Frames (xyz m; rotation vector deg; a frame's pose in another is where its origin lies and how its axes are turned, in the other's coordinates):
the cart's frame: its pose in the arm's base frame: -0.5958 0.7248 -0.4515 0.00 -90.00 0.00
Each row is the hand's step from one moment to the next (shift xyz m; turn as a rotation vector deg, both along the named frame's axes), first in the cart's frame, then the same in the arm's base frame.
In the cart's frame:
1: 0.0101 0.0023 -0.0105 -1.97 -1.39 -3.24
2: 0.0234 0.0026 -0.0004 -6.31 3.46 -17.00
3: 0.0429 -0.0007 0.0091 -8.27 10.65 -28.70
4: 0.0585 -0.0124 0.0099 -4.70 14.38 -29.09
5: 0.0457 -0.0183 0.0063 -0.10 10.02 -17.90
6: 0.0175 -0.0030 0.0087 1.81 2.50 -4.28
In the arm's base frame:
1: 0.0105 0.0023 0.0101 3.24 -1.39 -1.97
2: 0.0004 0.0026 0.0234 17.00 3.46 -6.31
3: -0.0091 -0.0007 0.0429 28.70 10.65 -8.27
4: -0.0099 -0.0124 0.0585 29.09 14.38 -4.70
5: -0.0063 -0.0183 0.0457 17.90 10.02 -0.10
6: -0.0087 -0.0030 0.0175 4.28 2.50 1.81

